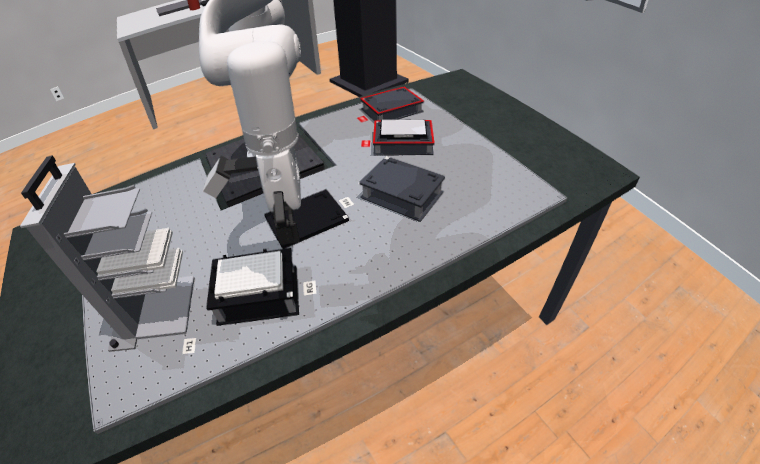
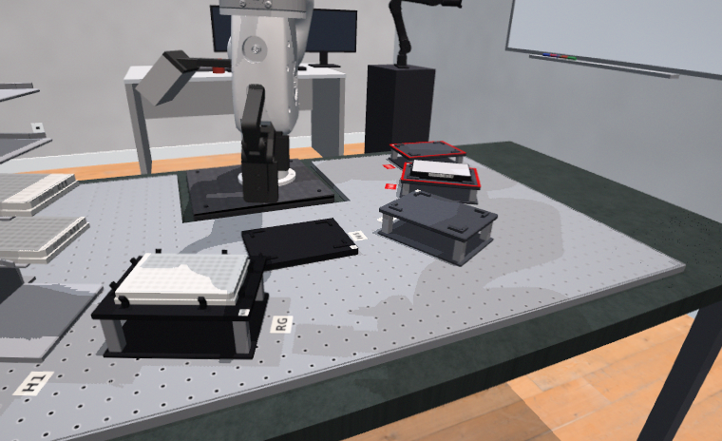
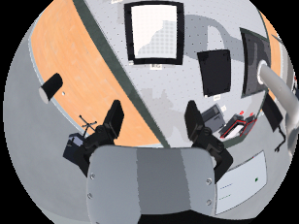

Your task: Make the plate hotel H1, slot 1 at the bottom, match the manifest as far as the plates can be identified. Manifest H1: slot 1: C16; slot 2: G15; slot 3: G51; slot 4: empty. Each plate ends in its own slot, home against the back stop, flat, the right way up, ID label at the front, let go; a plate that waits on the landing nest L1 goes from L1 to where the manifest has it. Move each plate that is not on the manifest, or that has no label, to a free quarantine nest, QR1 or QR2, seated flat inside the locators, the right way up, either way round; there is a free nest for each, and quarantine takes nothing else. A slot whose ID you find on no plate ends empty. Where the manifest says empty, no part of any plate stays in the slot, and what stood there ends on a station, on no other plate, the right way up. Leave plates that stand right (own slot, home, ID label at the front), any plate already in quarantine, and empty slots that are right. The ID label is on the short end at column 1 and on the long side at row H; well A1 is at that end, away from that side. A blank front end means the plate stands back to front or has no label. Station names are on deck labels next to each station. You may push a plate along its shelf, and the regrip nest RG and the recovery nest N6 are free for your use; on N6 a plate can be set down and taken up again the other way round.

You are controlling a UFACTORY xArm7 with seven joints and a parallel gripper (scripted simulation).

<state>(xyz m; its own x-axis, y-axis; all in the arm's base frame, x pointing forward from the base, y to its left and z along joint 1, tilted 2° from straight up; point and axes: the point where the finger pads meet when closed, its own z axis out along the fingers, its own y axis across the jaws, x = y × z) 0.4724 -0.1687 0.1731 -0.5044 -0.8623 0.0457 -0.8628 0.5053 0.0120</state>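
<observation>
My hand is 140 mm above the black regrip nest RG, 90 mm to the left of it and 50 mm past it. The rest, counted from my hand: deck label H1: 250 mm to the right, 190 mm below, 30 mm behind; then flat black nest N6: 190 mm below, 170 mm behind, 110 mm to the left; then RG deck label: 190 mm below.
</observation>
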